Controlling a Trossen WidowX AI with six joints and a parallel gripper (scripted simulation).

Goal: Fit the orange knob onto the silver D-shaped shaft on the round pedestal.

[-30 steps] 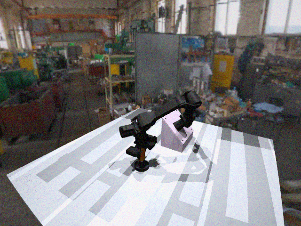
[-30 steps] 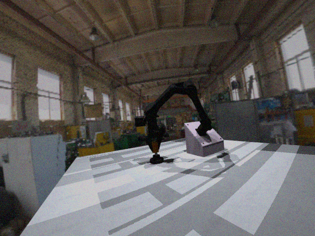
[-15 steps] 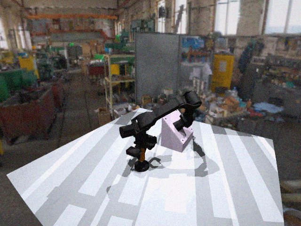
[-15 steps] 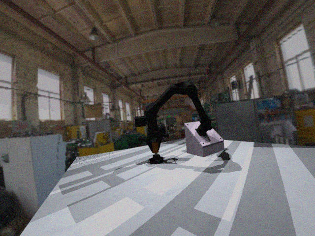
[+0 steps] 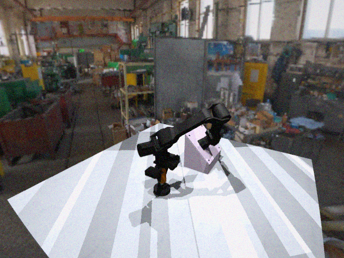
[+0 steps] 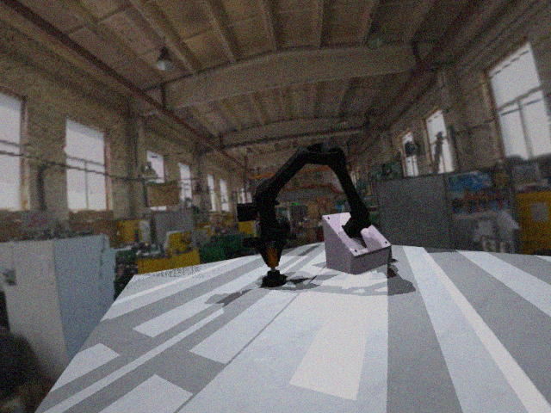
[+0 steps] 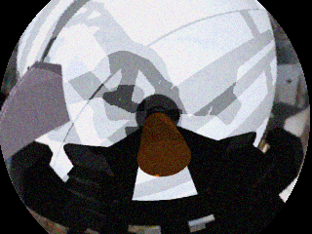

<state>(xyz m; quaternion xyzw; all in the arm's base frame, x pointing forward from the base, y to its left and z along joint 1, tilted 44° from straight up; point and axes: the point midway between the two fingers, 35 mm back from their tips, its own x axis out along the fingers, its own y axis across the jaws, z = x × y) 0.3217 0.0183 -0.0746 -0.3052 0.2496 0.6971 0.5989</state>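
The orange knob lies 30 mm above my gripper tip. Also, from my gripper tip: round black pedestal (40 mm below).
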